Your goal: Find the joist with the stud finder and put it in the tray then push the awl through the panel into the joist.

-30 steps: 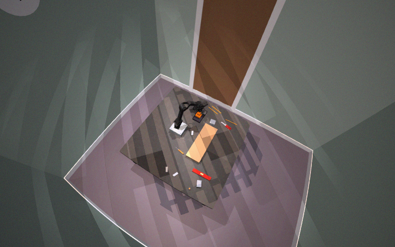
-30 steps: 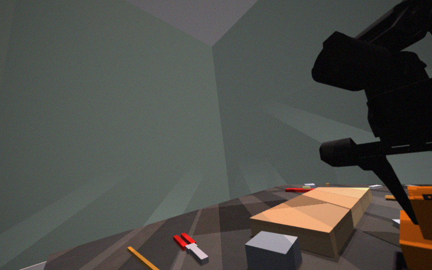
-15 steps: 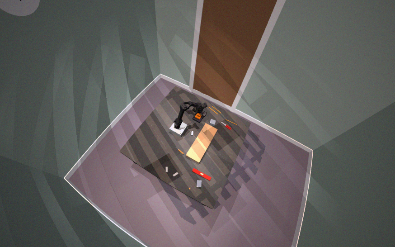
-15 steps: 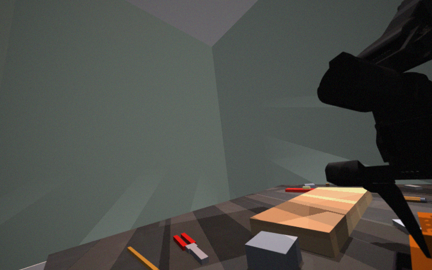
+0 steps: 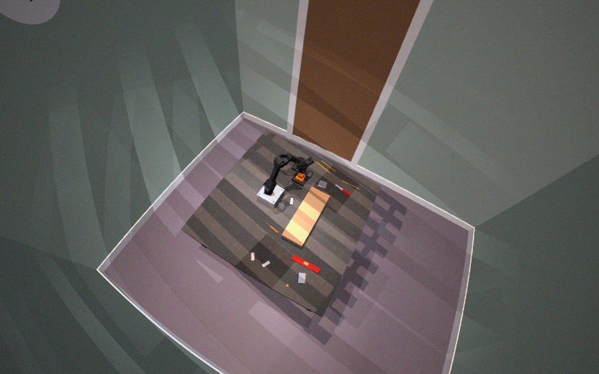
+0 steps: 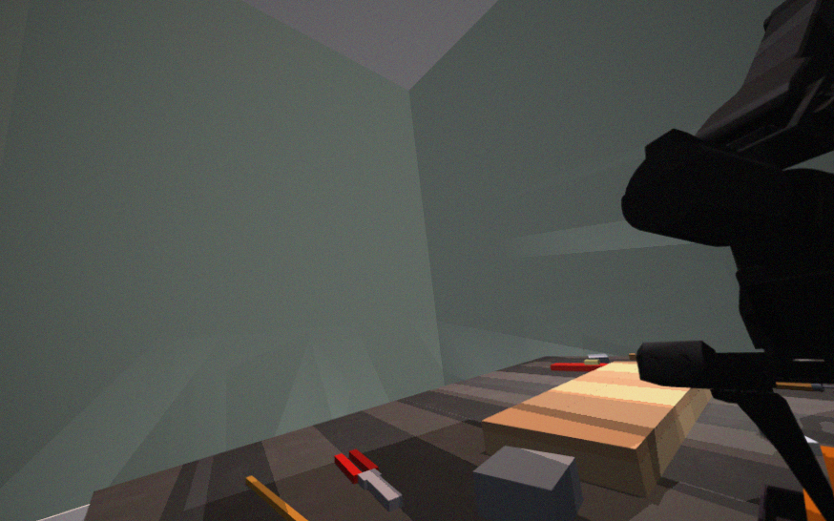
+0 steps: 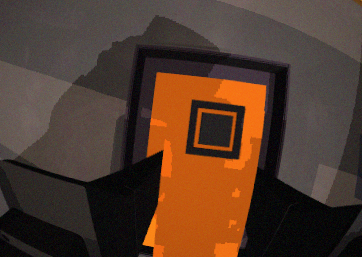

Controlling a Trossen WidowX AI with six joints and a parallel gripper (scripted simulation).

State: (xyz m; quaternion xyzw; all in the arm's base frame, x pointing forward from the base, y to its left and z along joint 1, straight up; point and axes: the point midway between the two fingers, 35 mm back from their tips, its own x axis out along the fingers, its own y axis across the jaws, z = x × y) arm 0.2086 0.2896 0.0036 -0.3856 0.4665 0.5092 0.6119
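The orange stud finder lies 2 cm above my gripper tip and 1 cm to the left of it. Round my gripper tip: grey block (20 cm ahead, 4 cm to the right, 2 cm below); then dark tray (3 cm below, 1 cm to the right); then square indicator (3 cm above, 2 cm to the left).
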